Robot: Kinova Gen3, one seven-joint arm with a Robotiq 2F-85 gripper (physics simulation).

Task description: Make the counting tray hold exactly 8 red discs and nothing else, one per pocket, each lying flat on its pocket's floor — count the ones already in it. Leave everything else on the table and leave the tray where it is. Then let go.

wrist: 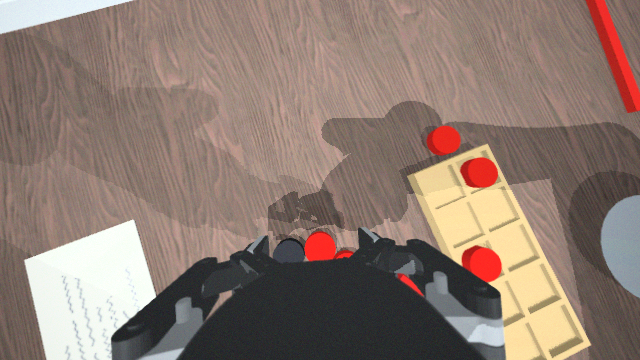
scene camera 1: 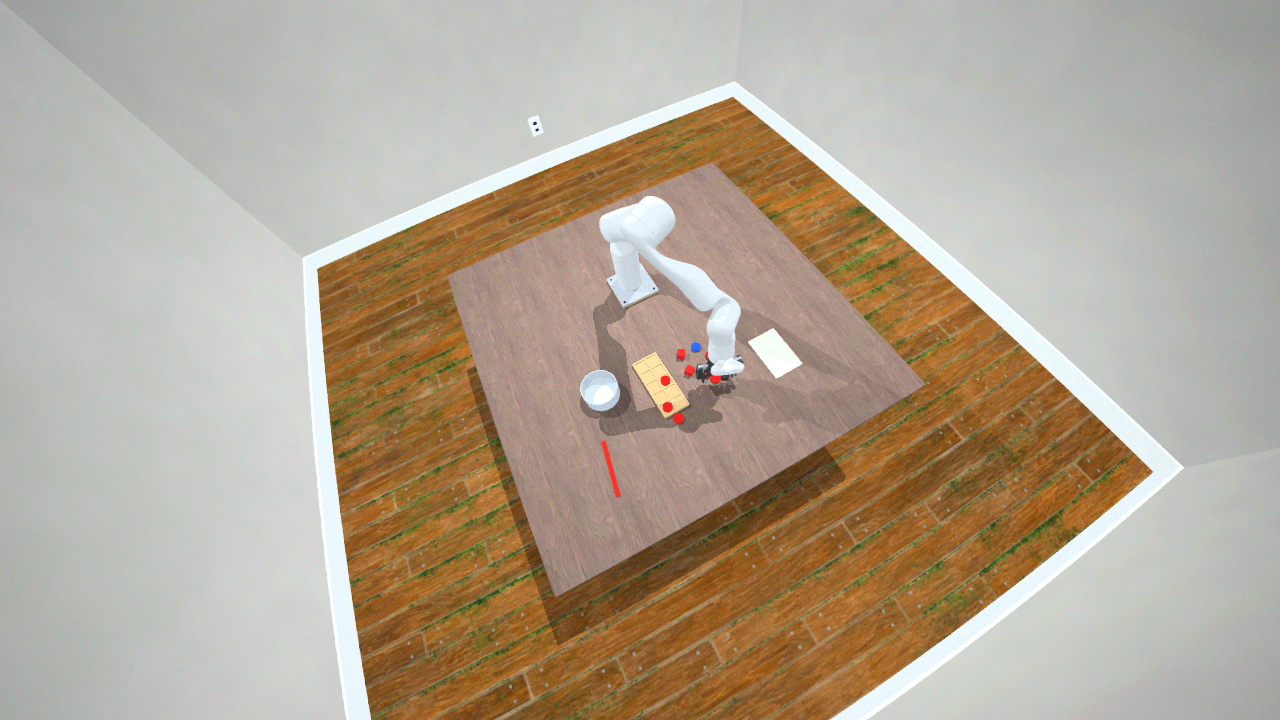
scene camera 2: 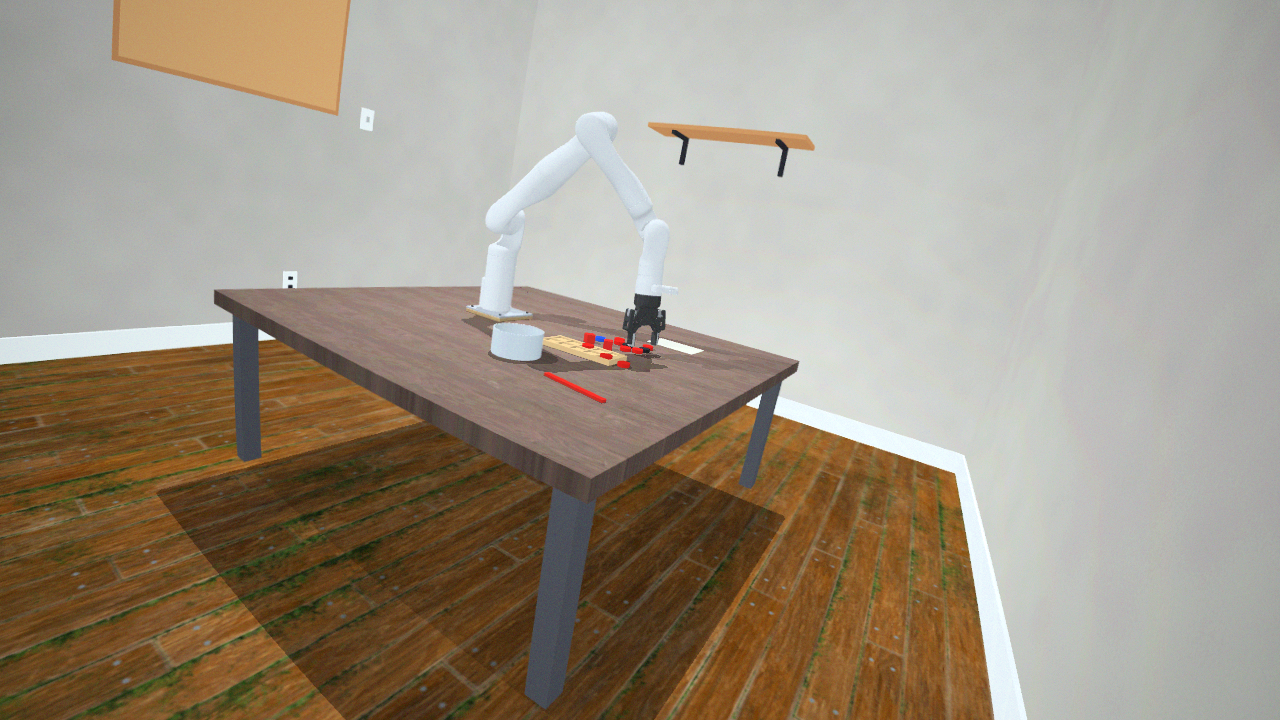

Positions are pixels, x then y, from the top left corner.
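There's a tan counting tray that shows in the wrist view, in scene camera 1 and in scene camera 2 (562, 343). On the tan counting tray, (wrist: 536, 311) and (scene camera 1: 647, 370) are the same spot. There's a white bowl too, and it shows in the wrist view, in scene camera 1 and in scene camera 2 (512, 341). On the white bowl, (wrist: 613, 229) is the same spot as (scene camera 1: 619, 396).
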